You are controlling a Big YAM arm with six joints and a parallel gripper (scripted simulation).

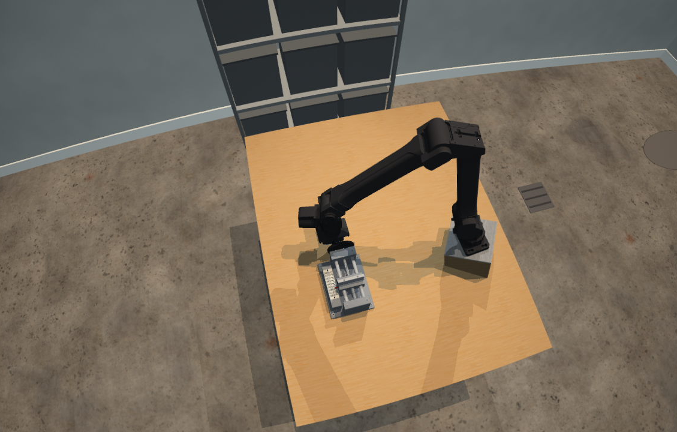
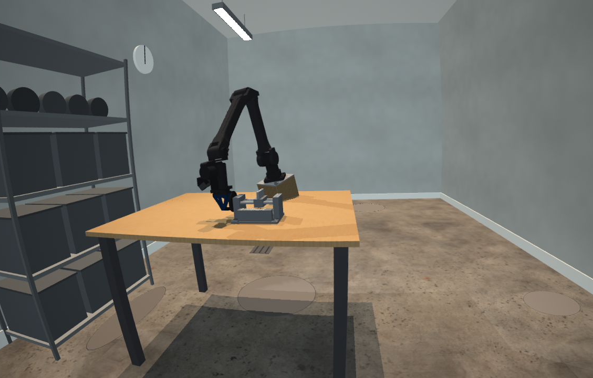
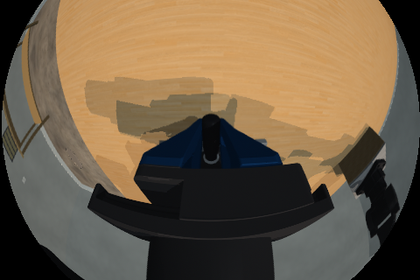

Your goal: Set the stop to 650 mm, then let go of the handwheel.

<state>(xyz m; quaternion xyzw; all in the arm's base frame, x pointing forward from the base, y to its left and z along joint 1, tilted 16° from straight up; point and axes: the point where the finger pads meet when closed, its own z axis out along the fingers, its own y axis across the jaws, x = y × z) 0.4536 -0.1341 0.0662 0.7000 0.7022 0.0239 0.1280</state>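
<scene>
Right now the black handwheel is 3 cm to the left of my hand. Also, from my hand: grey stop fixture (17 cm to the left, 4 cm above); handwheel handle (1 cm to the left).
</scene>
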